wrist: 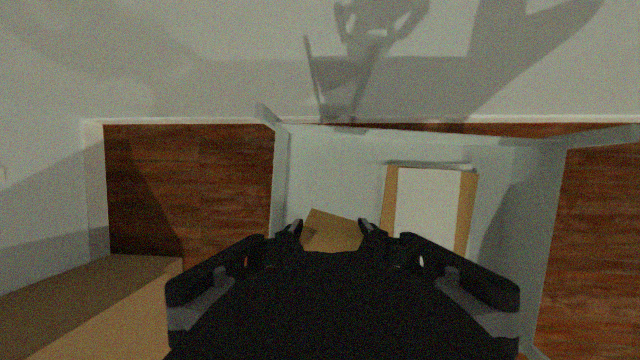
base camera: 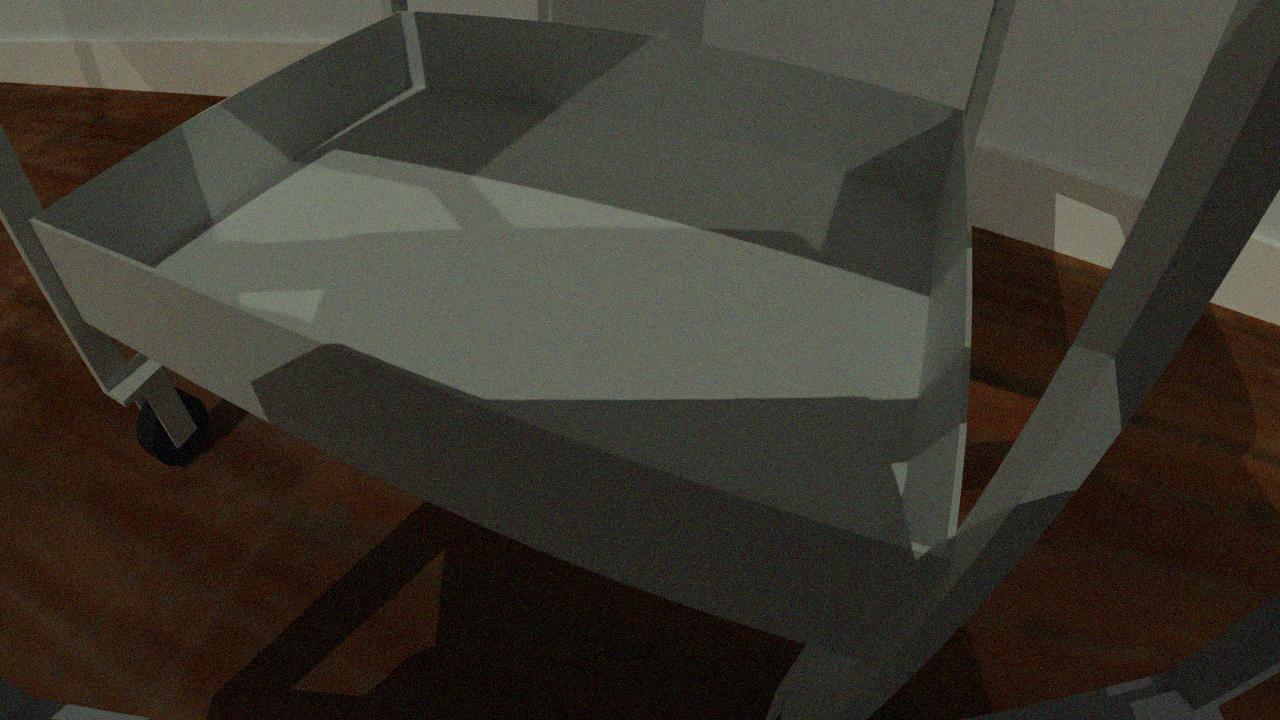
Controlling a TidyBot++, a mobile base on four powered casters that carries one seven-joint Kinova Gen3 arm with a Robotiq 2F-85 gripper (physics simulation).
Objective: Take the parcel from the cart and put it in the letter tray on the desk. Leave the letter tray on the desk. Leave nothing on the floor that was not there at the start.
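Frame: origin at the arm's base, x left, y ahead, z down, level; millimetres.
Where they show: gripper, between the fingertips: [wrist: 330,228].
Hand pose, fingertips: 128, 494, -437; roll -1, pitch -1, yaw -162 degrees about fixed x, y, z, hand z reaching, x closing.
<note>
Things, the pixels of their top centre, and the offset from my fingertips, as dx, dy, dz.
- small brown cardboard parcel, centre of its top: [wrist: 326,268] +6, -11, -47
- larger cardboard-coloured box with a white top, centre of its top: [wrist: 424,227] -147, -107, +158
In the wrist view my gripper [wrist: 330,228] is shut on a small brown cardboard parcel [wrist: 332,231], whose upper part shows between the two fingertips; the rest is hidden behind the gripper. The gripper holds it high above the grey cart [wrist: 325,175] [base camera: 581,483]. The base camera view shows the cart's lower tray close in front; the gripper and parcel do not show there. I cannot make out the letter tray or the desk for certain in either view.
A larger cardboard-coloured box with a white top [wrist: 427,200] lies in the cart's upper tray, right of the gripper. A tan box-like surface [wrist: 115,310] is at the lower left. A wall [wrist: 200,90] stands behind the cart. A cart post [base camera: 1096,349] rises at the right in the base camera view.
</note>
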